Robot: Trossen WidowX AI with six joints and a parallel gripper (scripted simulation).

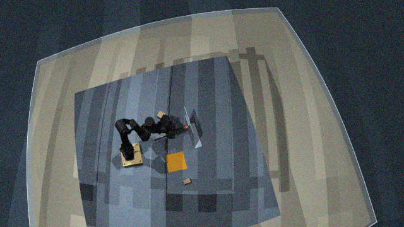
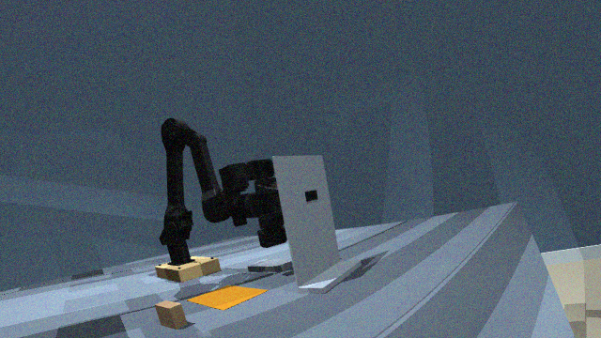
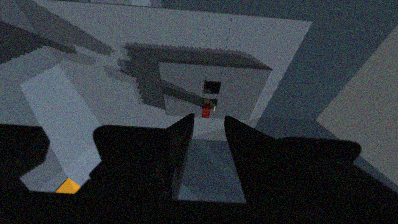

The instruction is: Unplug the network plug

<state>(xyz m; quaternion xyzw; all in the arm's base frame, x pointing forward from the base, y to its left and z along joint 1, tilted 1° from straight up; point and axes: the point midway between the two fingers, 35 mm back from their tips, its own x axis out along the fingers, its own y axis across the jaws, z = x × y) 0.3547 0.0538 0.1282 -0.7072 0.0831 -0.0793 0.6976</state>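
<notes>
The grey panel is 5 cm ahead of my gripper tip, 1 cm to the left of it and 6 cm below it.
</notes>
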